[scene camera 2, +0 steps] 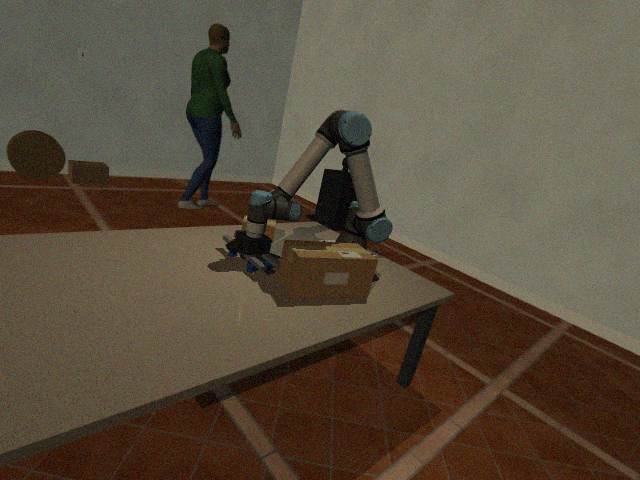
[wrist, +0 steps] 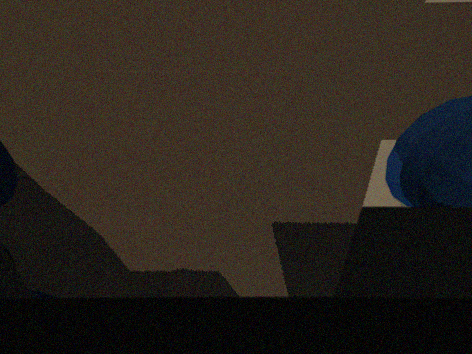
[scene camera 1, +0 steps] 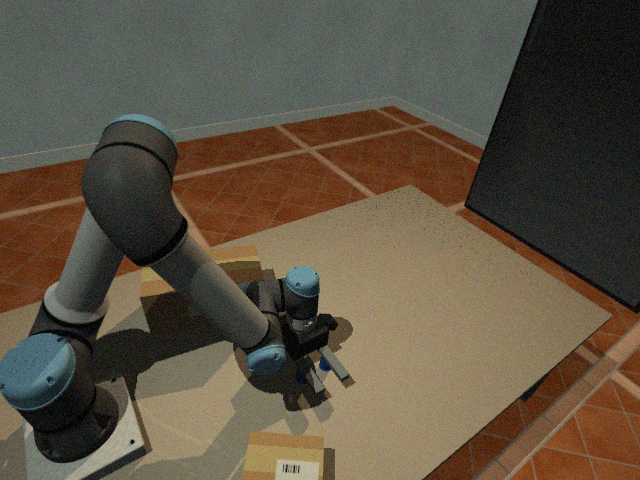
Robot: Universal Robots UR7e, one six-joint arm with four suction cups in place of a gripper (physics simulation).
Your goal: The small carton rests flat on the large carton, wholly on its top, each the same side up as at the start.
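Places are measured from the arm's base along level axes (x ahead, y left, z up), in centimetres.
Where they show: end effector, tool point: [scene camera 2: 248,264] [wrist: 210,226]; arm's base, origin of the base link: [scene camera 1: 80,424].
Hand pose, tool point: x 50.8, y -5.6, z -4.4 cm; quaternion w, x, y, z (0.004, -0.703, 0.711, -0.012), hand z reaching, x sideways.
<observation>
Things, the pixels of their top centre, and the offset from my tool point. Level surfaces: height alone.
- large carton, middle of its top: [scene camera 1: 202,268] [scene camera 2: 331,249] dx -15.2, dy +26.7, dz +16.1 cm
- small carton, middle of its top: [scene camera 1: 284,460] [scene camera 2: 259,220] dx -18.7, dy -24.2, dz +8.8 cm
- table, its level: dz +1.1 cm
The large carton [scene camera 1: 235,256] [scene camera 2: 328,276] stands on the table, partly hidden behind the arm in scene camera 1 and at the right of the table in scene camera 2. The small carton [scene camera 1: 284,446] [scene camera 2: 272,227] stands apart from it, cut off at the bottom edge in scene camera 1 and mostly hidden behind the arm in scene camera 2. My suction gripper [scene camera 1: 312,370] [scene camera 2: 247,259] is low over the table between the two cartons, with no carton on its cups. In the wrist view a blue cup [wrist: 435,155] shows against shaded table surface.
The table [scene camera 1: 465,310] [scene camera 2: 129,320] carries the arm's base plate [scene camera 1: 129,423]. A dark panel [scene camera 1: 563,149] stands beyond the table in scene camera 1. A person [scene camera 2: 209,98], a round brown object [scene camera 2: 36,153] and a brown box [scene camera 2: 88,172] are in the background.
</observation>
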